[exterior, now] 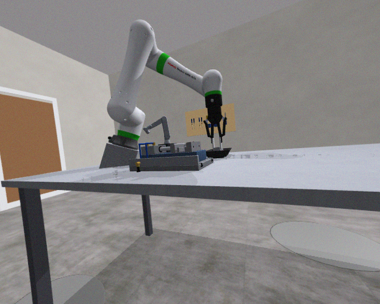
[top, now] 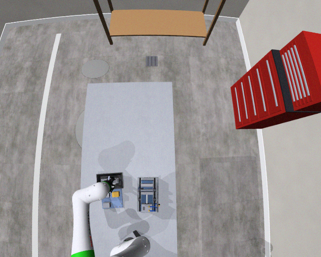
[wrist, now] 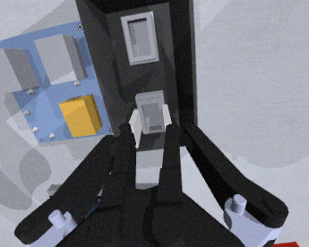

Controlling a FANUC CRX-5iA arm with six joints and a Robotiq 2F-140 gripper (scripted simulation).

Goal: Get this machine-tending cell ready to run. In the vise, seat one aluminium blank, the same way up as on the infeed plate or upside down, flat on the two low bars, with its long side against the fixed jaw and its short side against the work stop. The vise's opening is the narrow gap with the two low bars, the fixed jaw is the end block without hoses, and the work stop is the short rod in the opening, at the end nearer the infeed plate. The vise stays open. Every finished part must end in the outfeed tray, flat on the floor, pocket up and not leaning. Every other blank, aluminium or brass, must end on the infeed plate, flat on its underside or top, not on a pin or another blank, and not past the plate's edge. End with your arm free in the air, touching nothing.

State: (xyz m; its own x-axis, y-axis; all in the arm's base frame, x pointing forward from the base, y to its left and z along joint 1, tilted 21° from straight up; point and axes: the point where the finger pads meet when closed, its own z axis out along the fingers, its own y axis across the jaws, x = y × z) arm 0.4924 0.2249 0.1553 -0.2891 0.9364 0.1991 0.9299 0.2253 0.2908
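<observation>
Now: hand 120 mm past the brass blank, 30 mm to the left of it and 50 mm above it. From my hand the other things lie so: blue infeed plate 170 mm behind, 80 mm below; hose-end block 150 mm behind, 320 mm to the right; black work stop rod 240 mm to the right, 10 mm above.
</observation>
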